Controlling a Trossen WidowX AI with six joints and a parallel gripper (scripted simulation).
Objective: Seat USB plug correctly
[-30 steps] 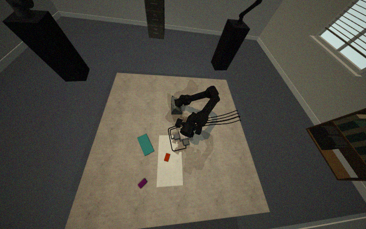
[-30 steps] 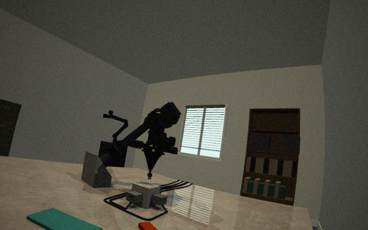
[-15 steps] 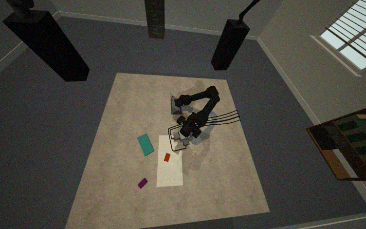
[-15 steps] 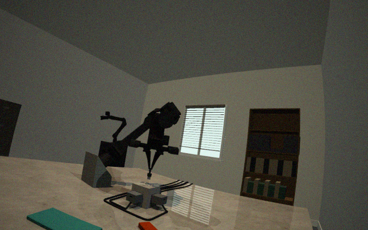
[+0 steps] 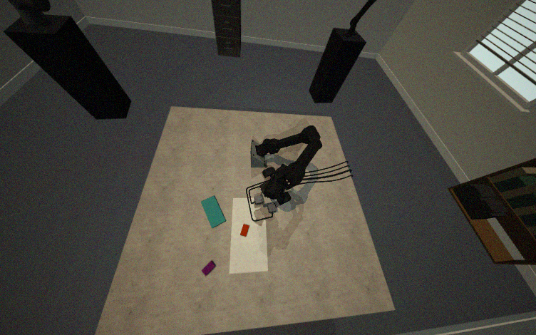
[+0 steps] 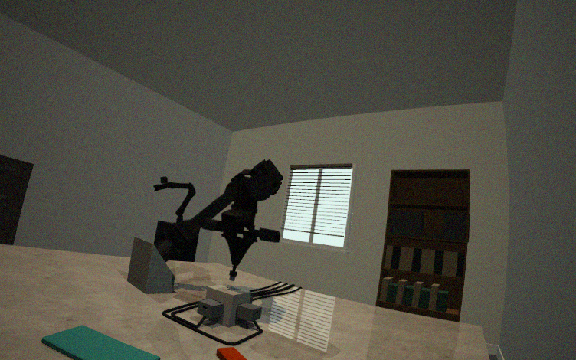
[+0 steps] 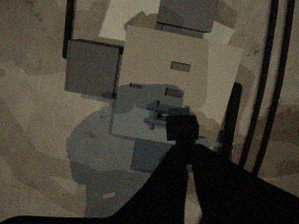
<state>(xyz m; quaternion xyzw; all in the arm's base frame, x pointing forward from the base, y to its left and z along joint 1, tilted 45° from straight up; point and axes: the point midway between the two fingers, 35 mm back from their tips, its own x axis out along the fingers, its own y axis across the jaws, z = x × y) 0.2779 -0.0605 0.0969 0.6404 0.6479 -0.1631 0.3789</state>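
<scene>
The dark USB plug is 2 cm below my gripper tip. From my gripper tip the other things lie so: teal flat block (33 cm to the right, 13 cm below, 2 cm ahead); then purple block (36 cm to the right, 29 cm ahead, 13 cm below); then orange block (17 cm to the right, 15 cm ahead, 13 cm below).
</scene>
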